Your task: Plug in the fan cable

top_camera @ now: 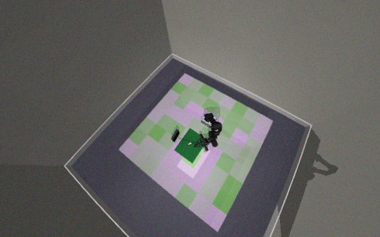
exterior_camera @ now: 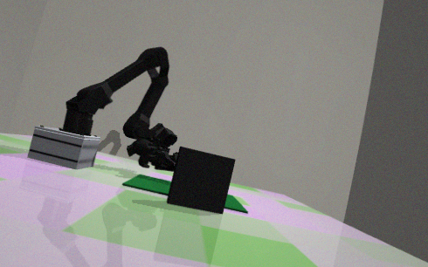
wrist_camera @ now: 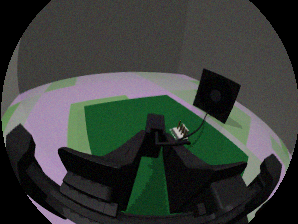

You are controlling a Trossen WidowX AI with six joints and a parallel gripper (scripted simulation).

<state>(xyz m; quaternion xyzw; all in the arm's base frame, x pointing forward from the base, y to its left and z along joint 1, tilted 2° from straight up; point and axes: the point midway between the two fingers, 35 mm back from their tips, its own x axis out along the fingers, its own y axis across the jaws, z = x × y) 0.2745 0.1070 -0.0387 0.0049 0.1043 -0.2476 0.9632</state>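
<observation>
The green board lies 30 mm ahead of my gripper tip, 50 mm to the right of it and 60 mm below it. Round my gripper tip: black fan 70 mm ahead, 230 mm to the right, 10 mm above; fan plug 10 mm ahead, 10 mm below.
</observation>
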